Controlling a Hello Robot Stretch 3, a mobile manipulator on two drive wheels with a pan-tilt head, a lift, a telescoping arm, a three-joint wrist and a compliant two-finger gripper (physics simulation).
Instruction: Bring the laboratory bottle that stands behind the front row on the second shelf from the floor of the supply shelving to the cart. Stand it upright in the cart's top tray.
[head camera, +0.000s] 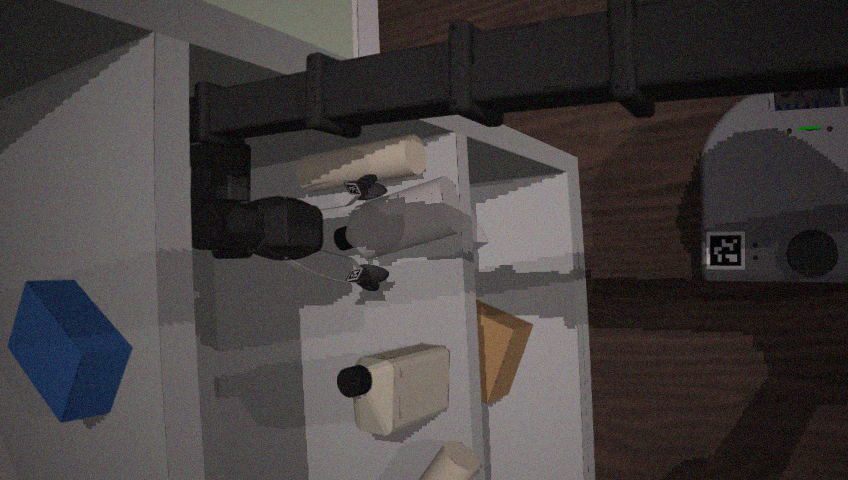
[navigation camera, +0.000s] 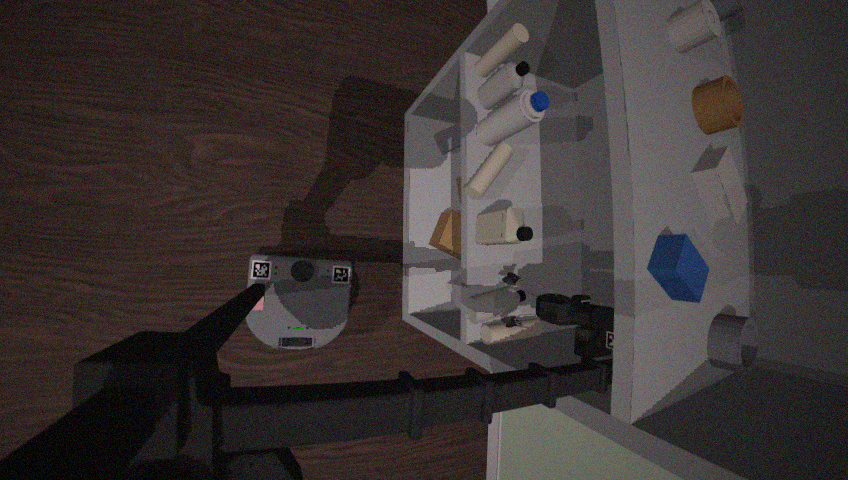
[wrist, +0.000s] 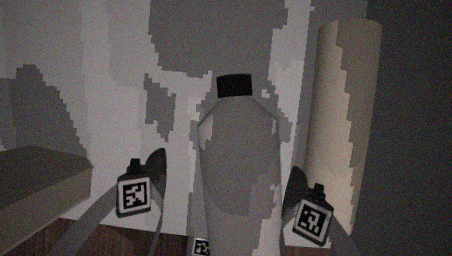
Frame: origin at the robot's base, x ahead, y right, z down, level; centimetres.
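Where they show: gripper, between the fingertips: (head camera: 380, 232) (navigation camera: 504, 298); robot's base, origin of its link: (head camera: 808, 251) (navigation camera: 301, 269).
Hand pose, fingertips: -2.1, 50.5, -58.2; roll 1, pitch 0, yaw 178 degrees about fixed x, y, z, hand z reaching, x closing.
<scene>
Each offset is from my fingertips to the top centre of the thing, as dx, dy, dz.
A grey laboratory bottle {-1.4, -0.3, +0.3} (head camera: 410, 228) (navigation camera: 490, 302) (wrist: 240, 160) with a black cap stands upright on a lower shelf of the supply shelving (head camera: 173, 178) (navigation camera: 621, 178). My gripper (head camera: 370, 231) (navigation camera: 511, 299) (wrist: 226, 175) is open, with one finger on each side of the bottle's body. In the wrist view the right finger is close beside the bottle, and a gap shows between the left finger and the bottle. The bottle's base is cut off in the wrist view. I cannot make out the cart in these views.
A cream cylinder {-9.3, +5.1, -0.4} (head camera: 386, 157) (navigation camera: 499, 331) (wrist: 332, 100) stands close beside the right finger. A cream canister {+18.7, -4.8, -13.2} (head camera: 416, 386) (navigation camera: 496, 227) (wrist: 40, 175) stands on the other side. A blue box {+9.7, -1.1, -44.9} (head camera: 59, 350) (navigation camera: 678, 267) sits on the shelf above, an orange block {+19.8, +10.6, +40.5} (head camera: 505, 350) (navigation camera: 446, 233) below.
</scene>
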